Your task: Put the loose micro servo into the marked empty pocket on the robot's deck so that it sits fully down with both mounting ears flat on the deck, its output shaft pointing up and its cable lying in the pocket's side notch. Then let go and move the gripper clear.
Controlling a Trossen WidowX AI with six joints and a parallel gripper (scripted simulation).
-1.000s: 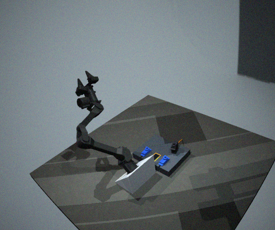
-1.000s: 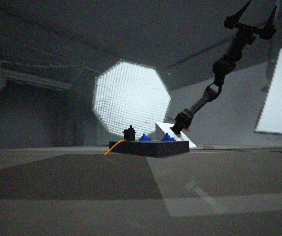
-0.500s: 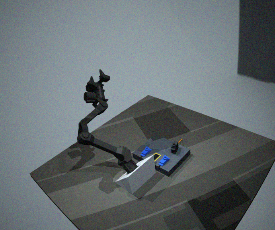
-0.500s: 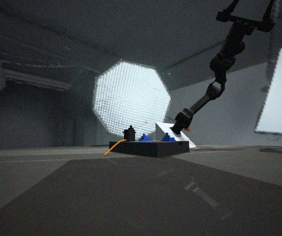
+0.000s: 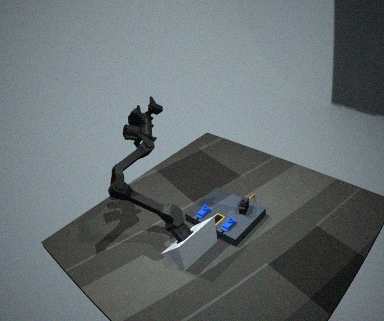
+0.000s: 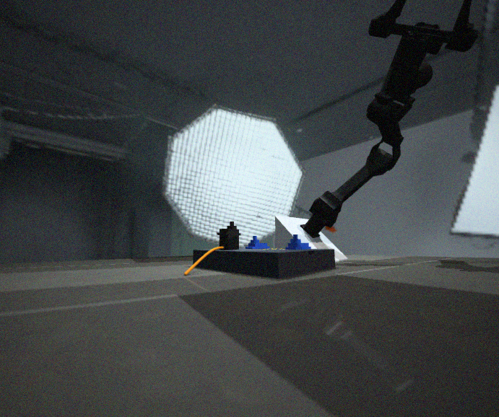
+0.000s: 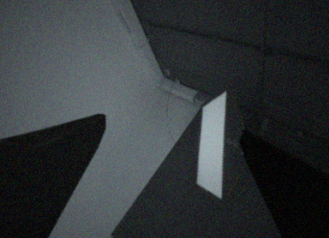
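Now: gripper tip 1 cm past the deck, 45 cm to the left of it and 50 cm above it.
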